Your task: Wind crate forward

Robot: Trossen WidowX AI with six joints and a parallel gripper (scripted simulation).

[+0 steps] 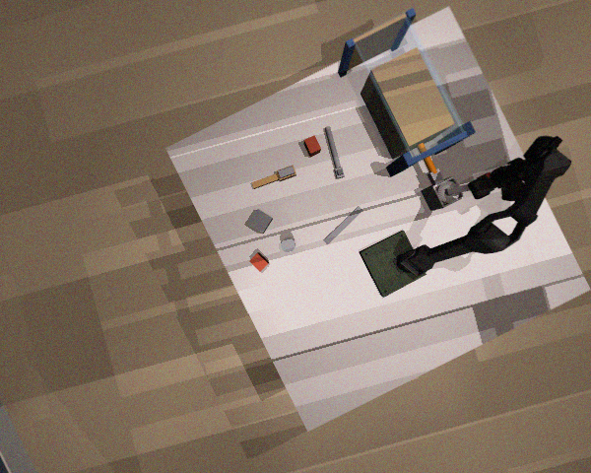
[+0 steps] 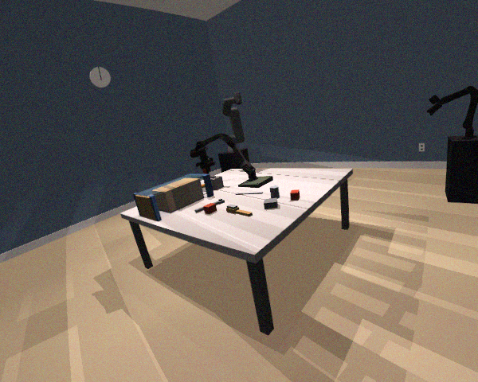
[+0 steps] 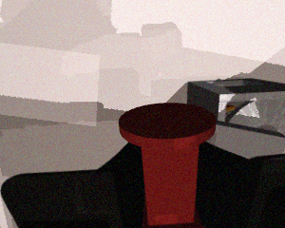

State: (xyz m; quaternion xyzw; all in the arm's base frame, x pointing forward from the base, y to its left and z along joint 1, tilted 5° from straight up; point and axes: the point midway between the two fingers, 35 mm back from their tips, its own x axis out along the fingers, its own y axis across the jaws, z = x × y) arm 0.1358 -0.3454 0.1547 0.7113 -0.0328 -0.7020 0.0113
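Right now my gripper tip is 1 cm short of the winch handle, 4 cm to the right of it and 1 cm above it. Round my gripper tip: blue frame (19 cm ahead, 9 cm to the left, 1 cm below); then red knob (2 cm above); then grey winch (1 cm ahead, 9 cm to the left, 8 cm below).
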